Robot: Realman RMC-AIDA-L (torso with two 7-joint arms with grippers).
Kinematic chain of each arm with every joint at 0, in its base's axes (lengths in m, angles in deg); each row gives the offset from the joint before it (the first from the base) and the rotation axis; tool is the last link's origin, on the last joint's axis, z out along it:
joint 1: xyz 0 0 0.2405 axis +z
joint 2: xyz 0 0 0 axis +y
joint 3: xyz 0 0 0.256 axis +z
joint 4: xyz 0 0 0 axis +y
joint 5: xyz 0 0 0.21 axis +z
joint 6: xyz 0 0 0 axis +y
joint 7: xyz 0 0 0.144 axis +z
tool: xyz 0 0 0
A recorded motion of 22 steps. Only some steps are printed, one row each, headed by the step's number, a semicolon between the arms.
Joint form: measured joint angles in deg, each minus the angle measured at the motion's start. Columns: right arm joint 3, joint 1, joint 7, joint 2, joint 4, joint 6, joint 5; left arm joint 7, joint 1, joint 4, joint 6, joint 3, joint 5, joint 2.
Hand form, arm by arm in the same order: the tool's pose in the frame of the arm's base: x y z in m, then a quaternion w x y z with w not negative. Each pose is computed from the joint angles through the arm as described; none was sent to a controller.
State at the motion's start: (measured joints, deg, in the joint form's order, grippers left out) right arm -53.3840 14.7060 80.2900 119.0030 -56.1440 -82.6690 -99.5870; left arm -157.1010 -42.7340 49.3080 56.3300 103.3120 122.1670 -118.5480
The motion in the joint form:
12: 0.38 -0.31 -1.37 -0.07 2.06 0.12 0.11; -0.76 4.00 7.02 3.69 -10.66 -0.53 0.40
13: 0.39 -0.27 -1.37 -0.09 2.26 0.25 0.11; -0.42 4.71 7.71 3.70 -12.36 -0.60 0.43
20: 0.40 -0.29 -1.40 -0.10 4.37 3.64 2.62; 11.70 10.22 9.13 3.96 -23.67 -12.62 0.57
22: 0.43 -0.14 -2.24 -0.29 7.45 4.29 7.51; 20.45 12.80 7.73 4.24 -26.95 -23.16 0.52
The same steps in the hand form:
12: 0.2874 0.3026 0.0344 0.23856 -0.92355 0.19186 0.23093; -0.1577 0.3742 -0.0813 0.13094 -0.87898 -0.45831 -0.01388
13: 0.2879 0.3027 0.0340 0.23888 -0.92319 0.19336 0.23079; -0.1592 0.3773 -0.0750 0.13720 -0.87476 -0.46392 -0.02721
20: 0.2942 0.3078 0.0339 0.26421 -0.90812 0.21678 0.24192; -0.1699 0.3876 -0.0332 0.14209 -0.85214 -0.47631 -0.16373
22: 0.2948 0.3096 0.0343 0.27534 -0.89043 0.23302 0.27754; -0.1742 0.3862 -0.0188 0.13368 -0.83895 -0.46865 -0.24220

